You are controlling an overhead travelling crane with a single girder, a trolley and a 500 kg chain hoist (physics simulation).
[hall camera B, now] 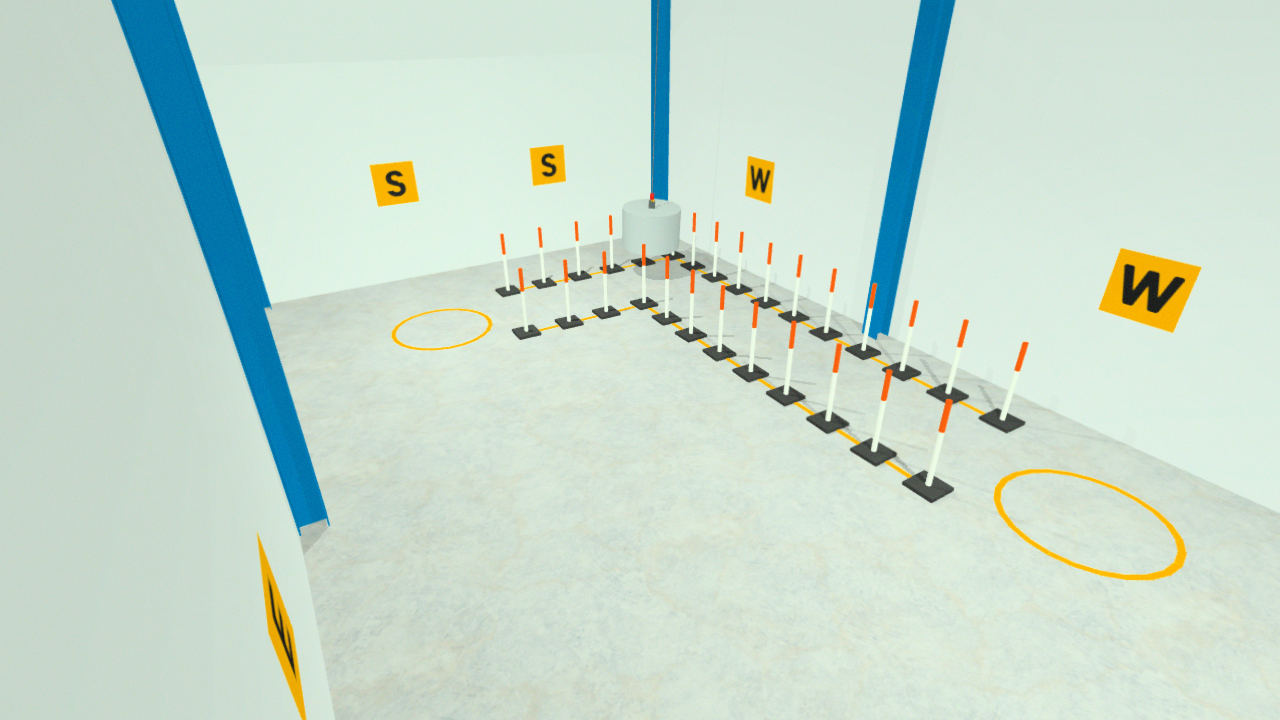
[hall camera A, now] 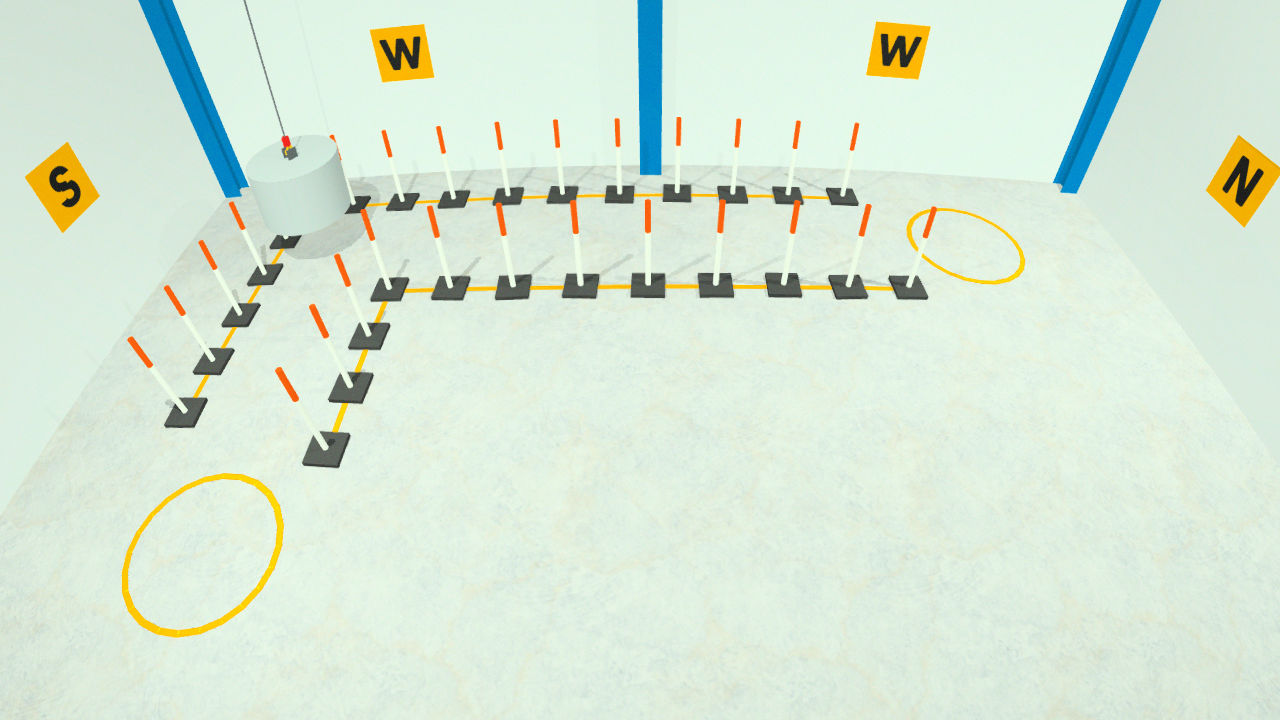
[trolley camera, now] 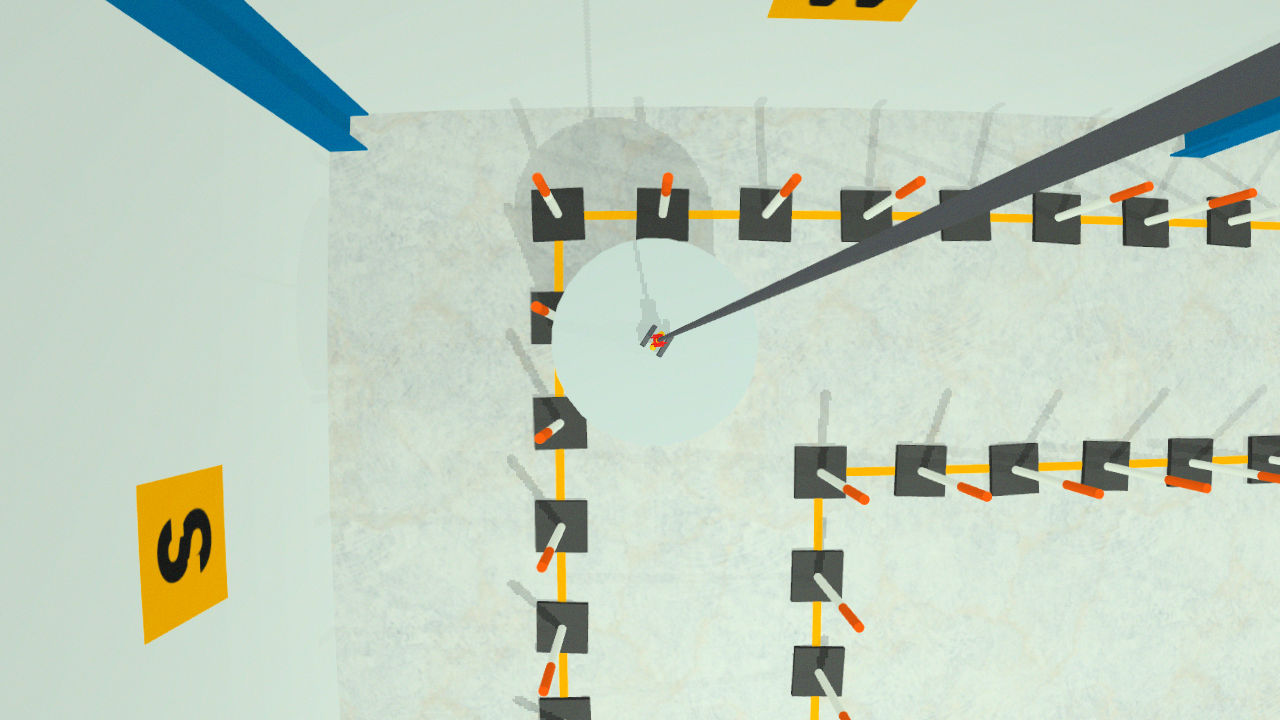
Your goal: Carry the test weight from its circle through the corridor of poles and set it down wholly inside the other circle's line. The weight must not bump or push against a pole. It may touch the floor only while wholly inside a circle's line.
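The test weight (hall camera A: 295, 192) (hall camera B: 650, 231) (trolley camera: 626, 385), a pale grey cylinder, hangs above the floor at the corridor's corner, upright or nearly so. My gripper, the hook (hall camera A: 287, 148) (hall camera B: 651, 202) (trolley camera: 657, 340), is shut on its top fitting. In the trolley view the weight is close to the left pole row and hides parts of two bases; whether it touches the pole (trolley camera: 539, 308) beside its left edge cannot be told. The inner corner pole (trolley camera: 841, 484) stands apart at lower right. One yellow circle (hall camera A: 179, 633) (hall camera B: 438, 348) lies beyond the short leg, the other (hall camera A: 984, 282) (hall camera B: 1042, 471) beyond the long leg.
Two rows of orange-tipped poles on black bases form the L-shaped corridor, joined by yellow floor lines. The outer long row (hall camera A: 619, 170) (trolley camera: 666, 197) runs near the W wall. A blue column (hall camera A: 649, 89) stands behind it. The S wall (trolley camera: 179, 358) is beyond the left row.
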